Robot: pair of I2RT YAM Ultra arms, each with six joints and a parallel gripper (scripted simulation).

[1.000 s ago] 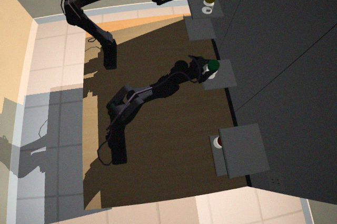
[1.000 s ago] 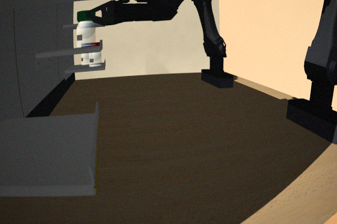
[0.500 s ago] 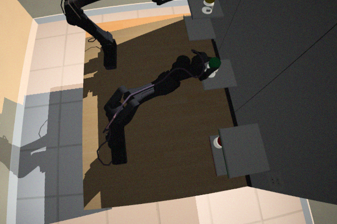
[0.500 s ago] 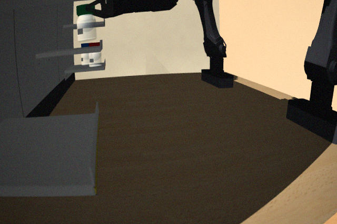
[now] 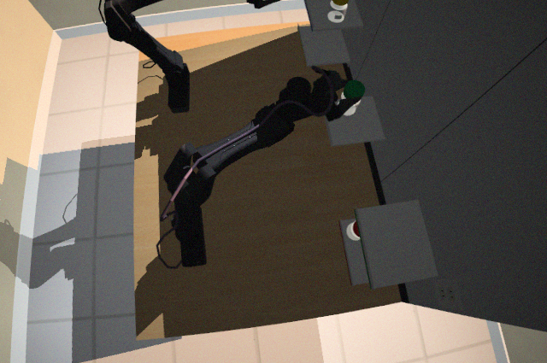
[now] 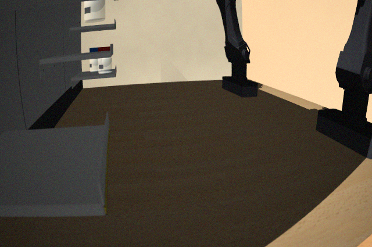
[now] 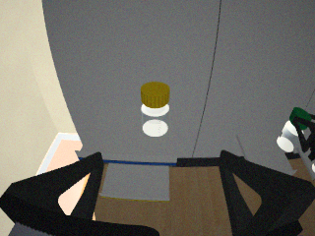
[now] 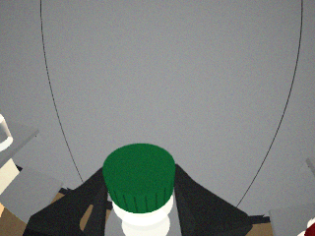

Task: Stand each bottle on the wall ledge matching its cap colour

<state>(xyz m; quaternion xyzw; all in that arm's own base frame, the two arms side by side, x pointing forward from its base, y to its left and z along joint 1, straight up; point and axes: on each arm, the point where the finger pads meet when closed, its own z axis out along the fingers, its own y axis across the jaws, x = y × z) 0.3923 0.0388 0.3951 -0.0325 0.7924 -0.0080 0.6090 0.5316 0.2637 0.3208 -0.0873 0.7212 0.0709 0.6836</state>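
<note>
Right now my right hand is 6 cm past the green strip, 40 cm to the left of it and 8 cm above it. From my right hand the other things lie so: red-capped bottle (2 cm behind, 34 cm to the right, 22 cm below); green-capped bottle (5 cm below); yellow-capped bottle (6 cm ahead, 34 cm to the left, 3 cm below).
Right now the yellow-capped bottle is 20 cm ahead of my left hand and 11 cm below it. Also, from my left hand: yellow strip (35 cm below, 12 cm ahead, 6 cm to the left); then blue strip (16 cm below, 12 cm ahead, 6 cm to the left); then green-capped bottle (34 cm to the right, 15 cm ahead, 12 cm below).
</note>
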